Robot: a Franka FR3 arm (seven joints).
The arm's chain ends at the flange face. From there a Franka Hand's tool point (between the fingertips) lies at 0.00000 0.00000 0.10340 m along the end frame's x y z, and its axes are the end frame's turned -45 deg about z.
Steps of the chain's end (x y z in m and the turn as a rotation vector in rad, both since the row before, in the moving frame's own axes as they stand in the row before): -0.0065, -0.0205, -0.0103, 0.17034, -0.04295, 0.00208; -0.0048, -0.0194, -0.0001, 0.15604, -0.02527, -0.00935; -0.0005, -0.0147, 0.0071, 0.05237, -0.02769, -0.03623; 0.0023, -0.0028, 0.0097, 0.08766, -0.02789, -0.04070; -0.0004, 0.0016, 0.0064, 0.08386, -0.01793, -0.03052
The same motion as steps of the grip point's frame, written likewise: 0.0192, -0.0346, -0.0119, 0.15082, 0.09008, 0.00208; 0.0198, -0.0304, -0.0014, 0.12821, 0.09247, -0.00935; 0.0117, -0.0166, 0.0069, 0.05661, 0.01745, -0.03623; 0.0078, -0.0089, 0.0093, 0.08171, 0.04226, -0.04070; 0.0033, -0.0067, 0.0060, 0.07198, 0.04662, -0.03052
